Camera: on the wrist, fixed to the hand. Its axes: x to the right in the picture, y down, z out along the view.
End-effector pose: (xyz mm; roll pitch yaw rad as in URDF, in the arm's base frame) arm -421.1 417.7 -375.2 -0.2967 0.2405 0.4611
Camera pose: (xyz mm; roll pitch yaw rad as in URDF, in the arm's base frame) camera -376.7 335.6 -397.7 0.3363 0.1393 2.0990
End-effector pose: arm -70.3 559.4 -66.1 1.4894 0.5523 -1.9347
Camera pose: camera -18.9 580.7 -144.4 1.7684 -1.0465 -2.0627
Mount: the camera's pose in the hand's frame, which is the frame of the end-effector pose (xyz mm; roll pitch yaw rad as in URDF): 8.5 -83.1 -47.4 0.0841 -0.1453 1.6026
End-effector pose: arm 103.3 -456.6 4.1 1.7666 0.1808 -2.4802
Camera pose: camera 145.4 -503.2 -68.5 2.8013 -1.2004 2.6246
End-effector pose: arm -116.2 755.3 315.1 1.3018 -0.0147 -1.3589
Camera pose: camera -91.0 750.6 222.5 -0.2678 -1.4388 0.5694
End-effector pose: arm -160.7 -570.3 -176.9 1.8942 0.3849 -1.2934
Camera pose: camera -96.5 -535.3 -239.2 2.5351 -0.9941 -2.2692
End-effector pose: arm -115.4 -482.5 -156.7 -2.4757 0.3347 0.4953
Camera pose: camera -99.9 -433.1 -75.8 2.7367 0.7399 -1.4466
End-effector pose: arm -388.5 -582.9 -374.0 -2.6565 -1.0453 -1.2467
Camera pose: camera -360.6 -504.4 -326.2 -1.9245 0.3287 -2.2684
